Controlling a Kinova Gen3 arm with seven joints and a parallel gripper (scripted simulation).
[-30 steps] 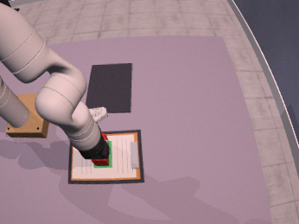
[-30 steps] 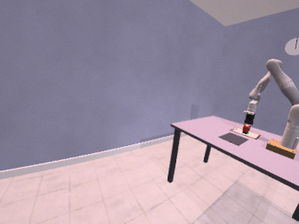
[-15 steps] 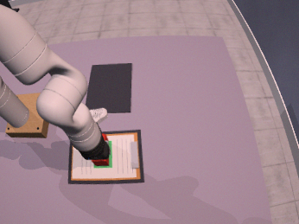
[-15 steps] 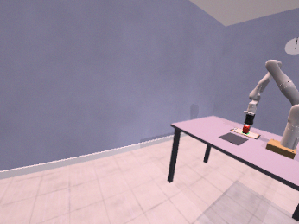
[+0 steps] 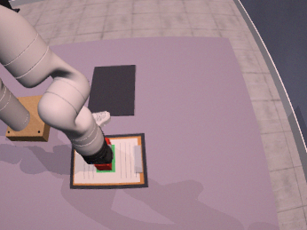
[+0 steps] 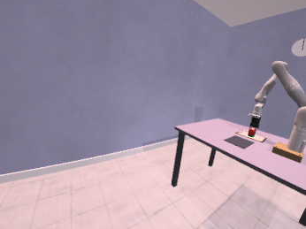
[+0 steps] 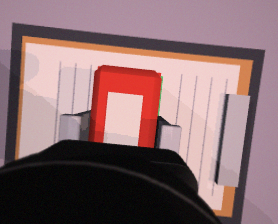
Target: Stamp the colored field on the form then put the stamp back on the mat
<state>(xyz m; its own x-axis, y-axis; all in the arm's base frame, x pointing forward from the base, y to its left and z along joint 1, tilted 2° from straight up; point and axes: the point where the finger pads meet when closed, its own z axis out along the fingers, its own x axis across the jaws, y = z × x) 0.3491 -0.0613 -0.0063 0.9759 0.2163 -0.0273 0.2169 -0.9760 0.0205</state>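
Now: the stamp 1 cm below my hand. The rest, counted from my hand: mat (4 cm behind, 27 cm to the left, 4 cm below); clipboard (2 cm ahead, 4 cm below).
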